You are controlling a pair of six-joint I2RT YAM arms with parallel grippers.
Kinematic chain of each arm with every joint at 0, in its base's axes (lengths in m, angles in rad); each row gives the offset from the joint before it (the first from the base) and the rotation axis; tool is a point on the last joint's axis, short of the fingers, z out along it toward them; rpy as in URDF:
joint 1: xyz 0 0 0.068 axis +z
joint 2: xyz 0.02 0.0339 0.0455 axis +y
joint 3: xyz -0.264 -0.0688 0 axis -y
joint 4: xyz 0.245 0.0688 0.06 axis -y
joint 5: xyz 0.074 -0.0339 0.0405 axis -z
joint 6: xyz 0.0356 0 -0.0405 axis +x
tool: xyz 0 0 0 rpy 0 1.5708 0
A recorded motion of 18 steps. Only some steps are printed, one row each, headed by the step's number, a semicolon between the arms.
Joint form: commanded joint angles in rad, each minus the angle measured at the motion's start. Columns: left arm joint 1, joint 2, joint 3, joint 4, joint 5, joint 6; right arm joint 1, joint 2, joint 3, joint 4, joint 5, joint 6.
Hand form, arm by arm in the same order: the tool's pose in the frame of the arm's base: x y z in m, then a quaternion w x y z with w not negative. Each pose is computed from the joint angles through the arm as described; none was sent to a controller.
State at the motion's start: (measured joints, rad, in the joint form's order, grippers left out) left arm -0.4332 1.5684 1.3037 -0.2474 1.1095 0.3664; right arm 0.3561 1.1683 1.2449 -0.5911 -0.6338 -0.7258
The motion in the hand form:
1: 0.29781 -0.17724 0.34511 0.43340 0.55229 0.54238 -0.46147; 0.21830 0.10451 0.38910 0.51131 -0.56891 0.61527 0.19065
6: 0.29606 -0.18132 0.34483 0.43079 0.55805 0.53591 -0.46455; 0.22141 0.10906 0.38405 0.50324 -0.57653 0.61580 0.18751
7: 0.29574 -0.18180 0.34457 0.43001 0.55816 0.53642 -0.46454; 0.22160 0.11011 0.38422 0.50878 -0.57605 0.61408 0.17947
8: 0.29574 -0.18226 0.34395 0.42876 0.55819 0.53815 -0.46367; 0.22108 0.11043 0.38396 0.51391 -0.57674 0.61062 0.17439
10: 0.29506 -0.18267 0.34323 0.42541 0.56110 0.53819 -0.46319; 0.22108 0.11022 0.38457 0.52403 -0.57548 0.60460 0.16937
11: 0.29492 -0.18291 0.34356 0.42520 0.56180 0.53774 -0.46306; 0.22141 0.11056 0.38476 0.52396 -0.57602 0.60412 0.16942
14: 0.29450 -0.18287 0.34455 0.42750 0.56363 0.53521 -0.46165; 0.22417 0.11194 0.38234 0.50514 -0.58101 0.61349 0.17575
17: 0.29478 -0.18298 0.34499 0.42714 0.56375 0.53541 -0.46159; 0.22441 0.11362 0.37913 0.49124 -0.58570 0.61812 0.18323
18: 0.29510 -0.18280 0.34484 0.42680 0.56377 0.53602 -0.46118; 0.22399 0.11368 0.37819 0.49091 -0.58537 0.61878 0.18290
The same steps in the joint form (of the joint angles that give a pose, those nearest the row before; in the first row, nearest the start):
1: -0.0109 -0.0222 0.0366 -0.0226 0.0133 0.0461; -0.0013 -0.0006 0.0280 -0.0570 -0.0379 -0.0228
6: -0.0235 -0.0191 0.0389 -0.0239 0.0182 0.0539; 0.0134 0.0160 0.0246 -0.0580 -0.0232 -0.0385
7: -0.0253 -0.0191 0.0385 -0.0253 0.0165 0.0539; 0.0190 0.0130 0.0187 -0.0392 -0.0064 -0.0382
8: -0.0266 -0.0177 0.0395 -0.0305 0.0127 0.0565; 0.0218 0.0073 0.0098 -0.0228 0.0008 -0.0410
10: -0.0285 -0.0160 0.0438 -0.0512 0.0133 0.0727; 0.0214 0.0000 -0.0015 0.0074 0.0035 -0.0398
11: -0.0293 -0.0157 0.0460 -0.0546 0.0134 0.0752; 0.0221 0.0019 0.0004 0.0071 0.0034 -0.0408
14: -0.0298 -0.0176 0.0470 -0.0541 0.0134 0.0801; 0.0228 0.0252 0.0225 -0.0425 0.0003 -0.0527
17: -0.0297 -0.0161 0.0508 -0.0582 0.0134 0.0815; 0.0281 0.0361 0.0282 -0.0731 -0.0051 -0.0596
18: -0.0288 -0.0149 0.0523 -0.0617 0.0130 0.0838; 0.0292 0.0337 0.0230 -0.0705 -0.0029 -0.0582

